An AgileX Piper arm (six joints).
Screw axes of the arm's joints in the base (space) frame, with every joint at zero. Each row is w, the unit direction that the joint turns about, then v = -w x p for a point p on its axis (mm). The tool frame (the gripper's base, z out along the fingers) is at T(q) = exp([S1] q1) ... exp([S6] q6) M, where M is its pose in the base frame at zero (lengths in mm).
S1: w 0 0 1 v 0 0 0
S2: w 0 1 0 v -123 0 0
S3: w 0 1 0 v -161.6 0 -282.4
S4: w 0.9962 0 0.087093 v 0 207.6 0
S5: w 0 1 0 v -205.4 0 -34.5
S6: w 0.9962 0 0.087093 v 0 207.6 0
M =
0.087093 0 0.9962 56.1
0 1 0 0
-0.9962 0 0.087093 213.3
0 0 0 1
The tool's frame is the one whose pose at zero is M.
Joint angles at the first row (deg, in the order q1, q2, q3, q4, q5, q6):
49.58, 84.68, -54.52, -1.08, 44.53, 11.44
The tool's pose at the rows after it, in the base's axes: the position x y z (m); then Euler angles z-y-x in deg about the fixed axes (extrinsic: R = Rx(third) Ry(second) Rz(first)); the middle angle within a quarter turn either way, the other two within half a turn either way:
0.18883 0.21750 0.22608 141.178 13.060 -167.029
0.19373 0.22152 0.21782 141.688 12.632 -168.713
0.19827 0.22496 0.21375 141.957 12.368 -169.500
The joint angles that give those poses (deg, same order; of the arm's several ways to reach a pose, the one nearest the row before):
49.58, 87.49, -55.45, -2.47, 44.73, 13.73
49.58, 89.76, -56.16, -3.48, 44.74, 14.64
49.42, 91.37, -57.12, -3.81, 44.86, 14.85

